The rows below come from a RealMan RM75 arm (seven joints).
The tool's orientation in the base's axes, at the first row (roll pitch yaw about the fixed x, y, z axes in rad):
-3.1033, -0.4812, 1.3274
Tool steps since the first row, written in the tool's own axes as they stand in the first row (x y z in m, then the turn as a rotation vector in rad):
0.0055, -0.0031, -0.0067, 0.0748, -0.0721, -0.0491
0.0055, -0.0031, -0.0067, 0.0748, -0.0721, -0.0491
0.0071, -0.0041, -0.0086, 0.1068, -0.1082, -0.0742
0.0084, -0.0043, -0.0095, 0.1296, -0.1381, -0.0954
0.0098, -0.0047, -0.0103, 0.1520, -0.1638, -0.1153
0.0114, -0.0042, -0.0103, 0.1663, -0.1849, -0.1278
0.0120, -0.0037, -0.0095, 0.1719, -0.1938, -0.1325
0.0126, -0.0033, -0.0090, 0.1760, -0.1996, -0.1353
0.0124, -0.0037, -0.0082, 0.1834, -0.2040, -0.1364
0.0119, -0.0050, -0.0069, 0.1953, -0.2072, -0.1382
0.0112, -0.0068, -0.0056, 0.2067, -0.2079, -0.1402
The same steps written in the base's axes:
-0.0023, 0.0024, 0.0086, -0.0579, 0.0580, 0.0806
-0.0023, 0.0024, 0.0086, -0.0579, 0.0580, 0.0806
-0.0031, 0.0031, 0.0110, -0.0881, 0.0821, 0.1188
-0.0031, 0.0038, 0.0124, -0.1139, 0.0987, 0.1492
-0.0032, 0.0048, 0.0138, -0.1357, 0.1146, 0.1780
-0.0024, 0.0060, 0.0145, -0.1541, 0.1259, 0.1964
-0.0017, 0.0068, 0.0141, -0.1619, 0.1305, 0.2035
-0.0012, 0.0075, 0.0139, -0.1669, 0.1341, 0.2081
-0.0016, 0.0077, 0.0131, -0.1697, 0.1409, 0.2126
-0.0028, 0.0082, 0.0118, -0.1704, 0.1510, 0.2198
-0.0046, 0.0086, 0.0104, -0.1688, 0.1601, 0.2269

